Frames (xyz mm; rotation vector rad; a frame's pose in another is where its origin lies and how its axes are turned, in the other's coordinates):
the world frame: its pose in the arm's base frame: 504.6 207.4 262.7 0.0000 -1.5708 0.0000
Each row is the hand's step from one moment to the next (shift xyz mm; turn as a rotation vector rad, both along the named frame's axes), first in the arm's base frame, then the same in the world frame.
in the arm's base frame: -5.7 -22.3 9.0 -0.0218 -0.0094 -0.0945
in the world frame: 9.0 -22.3 5.7 -0.0945 -0.0094 0.0218
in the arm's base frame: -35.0 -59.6 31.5 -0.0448 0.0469 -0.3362
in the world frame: 31.5 -59.6 35.0 -0.3362 0.0469 0.0448
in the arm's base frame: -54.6 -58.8 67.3 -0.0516 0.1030 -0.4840
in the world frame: 67.3 -58.8 54.6 -0.4840 0.1030 0.0516
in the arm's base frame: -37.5 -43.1 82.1 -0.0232 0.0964 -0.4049
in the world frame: 82.1 -43.1 37.5 -0.4049 0.0964 0.0232
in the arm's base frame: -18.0 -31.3 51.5 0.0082 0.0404 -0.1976
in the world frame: 51.5 -31.3 18.0 -0.1976 0.0404 -0.0082
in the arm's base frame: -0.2 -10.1 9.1 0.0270 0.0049 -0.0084
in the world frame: 9.1 -10.1 0.2 -0.0084 0.0049 -0.0270
